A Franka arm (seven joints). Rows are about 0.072 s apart.
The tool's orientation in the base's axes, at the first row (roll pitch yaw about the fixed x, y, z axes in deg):
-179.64, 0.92, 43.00
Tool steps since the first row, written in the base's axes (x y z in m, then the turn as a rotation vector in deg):
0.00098, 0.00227, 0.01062, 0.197, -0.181, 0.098
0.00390, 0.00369, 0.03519, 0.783, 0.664, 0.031
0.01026, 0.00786, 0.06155, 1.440, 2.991, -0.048
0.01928, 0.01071, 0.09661, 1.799, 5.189, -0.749
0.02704, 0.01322, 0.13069, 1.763, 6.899, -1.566
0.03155, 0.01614, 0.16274, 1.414, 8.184, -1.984
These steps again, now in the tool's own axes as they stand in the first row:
0.00209, -0.00106, -0.01065, 0.019, 0.266, -0.100
0.00480, -0.00026, -0.03527, 1.025, 0.048, -0.048
0.01187, 0.00086, -0.06176, 3.093, -1.205, 0.006
0.01985, 0.00471, -0.09697, 4.866, -2.564, 0.687
0.02669, 0.00795, -0.13119, 6.019, -3.834, 1.494
0.03146, 0.00869, -0.16332, 6.647, -5.009, 1.909

